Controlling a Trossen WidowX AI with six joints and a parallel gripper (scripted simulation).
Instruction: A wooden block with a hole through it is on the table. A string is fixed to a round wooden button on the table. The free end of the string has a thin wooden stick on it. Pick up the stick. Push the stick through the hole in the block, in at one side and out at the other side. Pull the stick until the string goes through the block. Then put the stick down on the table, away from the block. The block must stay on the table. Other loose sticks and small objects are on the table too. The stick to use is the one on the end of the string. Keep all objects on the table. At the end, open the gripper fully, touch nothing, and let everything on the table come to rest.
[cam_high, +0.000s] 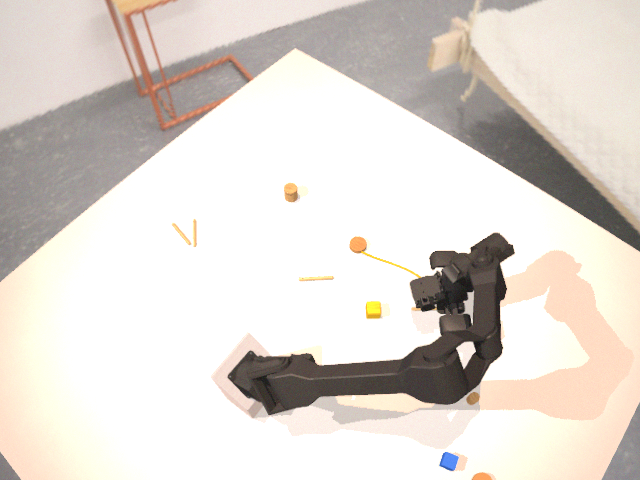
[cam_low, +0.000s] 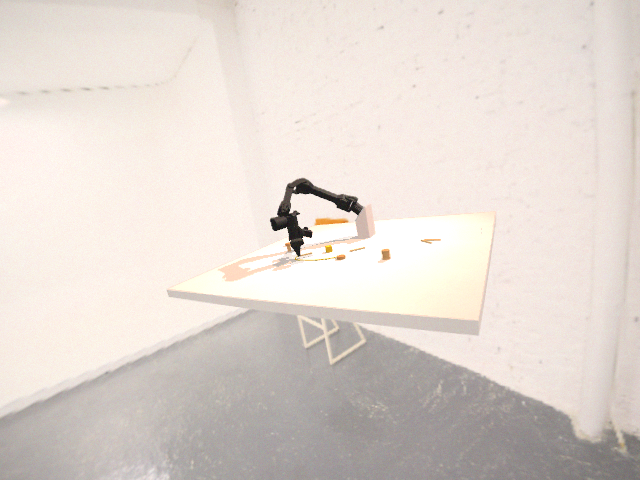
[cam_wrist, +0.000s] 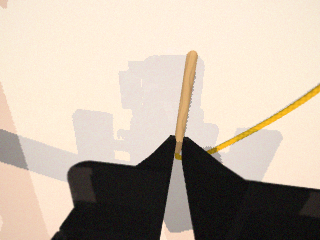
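The yellow block is 100 mm behind my gripper tip and 120 mm to the left of it. Also, from my gripper tip: blue cube: 270 mm behind, 180 mm to the right; round wooden button: 20 mm ahead, 240 mm to the left; wooden cylinder: 40 mm ahead, 460 mm to the left, 10 mm above.
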